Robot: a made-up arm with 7 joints.
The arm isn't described. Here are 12 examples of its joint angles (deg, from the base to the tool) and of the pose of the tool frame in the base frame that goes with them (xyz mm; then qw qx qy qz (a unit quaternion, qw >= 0)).
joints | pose
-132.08 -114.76 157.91 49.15 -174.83 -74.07 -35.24 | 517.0 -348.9 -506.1 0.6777 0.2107 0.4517 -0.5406
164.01 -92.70 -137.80 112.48 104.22 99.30 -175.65 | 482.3 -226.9 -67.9 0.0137 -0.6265 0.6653 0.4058
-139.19 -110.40 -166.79 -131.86 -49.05 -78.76 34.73 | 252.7 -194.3 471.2 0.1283 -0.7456 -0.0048 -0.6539
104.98 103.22 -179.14 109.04 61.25 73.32 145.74 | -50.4 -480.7 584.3 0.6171 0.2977 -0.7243 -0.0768
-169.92 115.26 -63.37 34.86 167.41 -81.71 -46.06 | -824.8 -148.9 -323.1 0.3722 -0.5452 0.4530 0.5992
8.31 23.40 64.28 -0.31 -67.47 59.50 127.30 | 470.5 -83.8 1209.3 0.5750 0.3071 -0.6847 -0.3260
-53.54 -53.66 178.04 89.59 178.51 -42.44 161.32 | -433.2 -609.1 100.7 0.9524 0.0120 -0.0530 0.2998
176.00 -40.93 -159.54 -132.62 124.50 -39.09 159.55 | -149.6 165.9 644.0 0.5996 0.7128 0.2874 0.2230
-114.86 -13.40 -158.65 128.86 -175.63 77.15 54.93 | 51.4 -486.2 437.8 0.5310 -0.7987 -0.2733 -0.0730
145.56 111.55 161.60 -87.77 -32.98 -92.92 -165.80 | -166.7 -351.8 -384.8 0.5022 -0.1472 -0.8487 0.0762
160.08 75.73 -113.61 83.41 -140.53 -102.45 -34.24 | -343.1 -597.3 486.7 0.6532 0.2607 -0.1906 -0.6848
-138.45 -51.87 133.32 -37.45 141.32 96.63 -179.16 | 274.7 -610.8 930.6 0.3898 -0.5418 0.0463 -0.7432
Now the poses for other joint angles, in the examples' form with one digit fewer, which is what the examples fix.
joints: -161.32 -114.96 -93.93 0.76 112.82 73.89 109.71
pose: 972 -299 -160 0.126 -0.828 -0.407 0.363
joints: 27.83 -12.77 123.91 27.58 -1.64 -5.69 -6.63
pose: -443 -4 1232 0.262 -0.318 0.910 -0.047
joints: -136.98 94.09 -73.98 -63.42 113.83 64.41 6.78
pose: -241 893 217 0.619 0.424 -0.071 -0.658
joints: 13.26 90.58 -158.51 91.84 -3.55 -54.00 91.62
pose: 655 54 696 0.227 -0.728 -0.492 0.420
